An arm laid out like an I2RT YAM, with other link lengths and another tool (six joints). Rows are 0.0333 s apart.
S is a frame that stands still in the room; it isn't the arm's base.
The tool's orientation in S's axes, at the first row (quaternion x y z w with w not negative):
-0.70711, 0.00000, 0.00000, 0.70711
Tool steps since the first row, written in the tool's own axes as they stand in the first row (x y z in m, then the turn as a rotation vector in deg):
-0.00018, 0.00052, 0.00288, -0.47, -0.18, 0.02
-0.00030, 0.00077, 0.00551, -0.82, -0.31, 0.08
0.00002, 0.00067, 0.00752, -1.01, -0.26, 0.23
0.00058, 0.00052, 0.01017, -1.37, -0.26, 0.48
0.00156, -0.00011, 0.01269, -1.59, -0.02, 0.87
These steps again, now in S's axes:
-0.00018, 0.00288, -0.00052, -0.47, 0.02, 0.18
-0.00030, 0.00551, -0.00077, -0.82, 0.08, 0.31
0.00002, 0.00752, -0.00067, -1.01, 0.23, 0.26
0.00058, 0.01017, -0.00052, -1.37, 0.48, 0.26
0.00156, 0.01269, 0.00011, -1.59, 0.87, 0.02

